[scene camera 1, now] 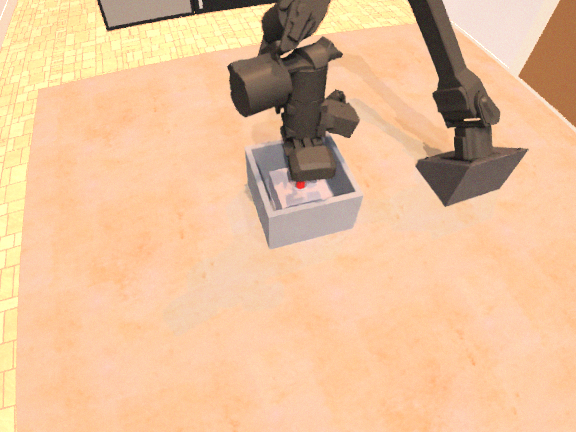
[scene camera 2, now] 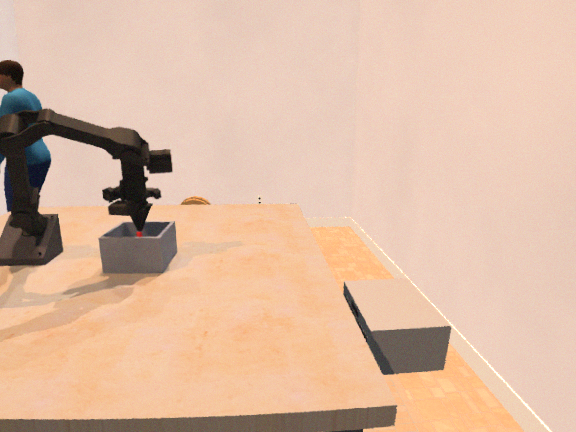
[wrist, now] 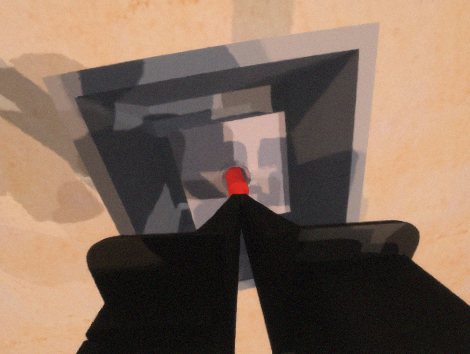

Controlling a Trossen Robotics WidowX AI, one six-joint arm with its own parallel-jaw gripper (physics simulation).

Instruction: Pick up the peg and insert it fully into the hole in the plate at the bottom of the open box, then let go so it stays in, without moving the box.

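Where they show: gripper, between the fingertips: [scene camera 2: 140, 230] [wrist: 238, 200]; arm's base, origin of its link: [scene camera 1: 475, 157] [scene camera 2: 35, 226].
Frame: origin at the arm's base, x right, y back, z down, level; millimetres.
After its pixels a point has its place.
The red peg [scene camera 1: 300, 185] @[y -332, x 55, z 28 mm] [scene camera 2: 139, 234] @[y -332, x 68, z 6 mm] [wrist: 237, 181] @[y -322, x 61, z 3 mm] stands roughly upright at the hole of the pale square plate [scene camera 1: 281, 186] @[y -363, x 66, z 33 mm] [wrist: 265, 126] @[y -295, x 30, z 33 mm], its upper part above the plate. How deep its lower end sits cannot be told. The plate lies at the bottom of the open grey box [scene camera 1: 315, 223] @[y -332, x -20, z 41 mm] [scene camera 2: 131, 256] @[y -330, x 140, z 43 mm] [wrist: 367, 75] @[y -276, x -17, z -7 mm]. My gripper [scene camera 2: 139, 229] @[y -333, x 63, z -3 mm] [wrist: 238, 200] @[y -333, x 63, z -3 mm] is shut and empty, pointing down into the box. Its fingertips are at the peg's top end; whether they touch it is unclear. In scene camera 1 the arm hides the fingertips.
The box walls surround the fingertips, peg and plate. The arm's base [scene camera 1: 470, 175] @[y -38, x -36, z 1 mm] [scene camera 2: 32, 242] @[y -9, x 41, z 36 mm] stands on the table [scene camera 1: 300, 325] @[y -408, x -161, z 91 mm] [scene camera 2: 225, 350] @[y -601, x 488, z 91 mm] beside the box. A grey block-shaped unit [scene camera 2: 405, 310] is beyond the table's right edge. A person [scene camera 2: 21, 102] is behind the arm.
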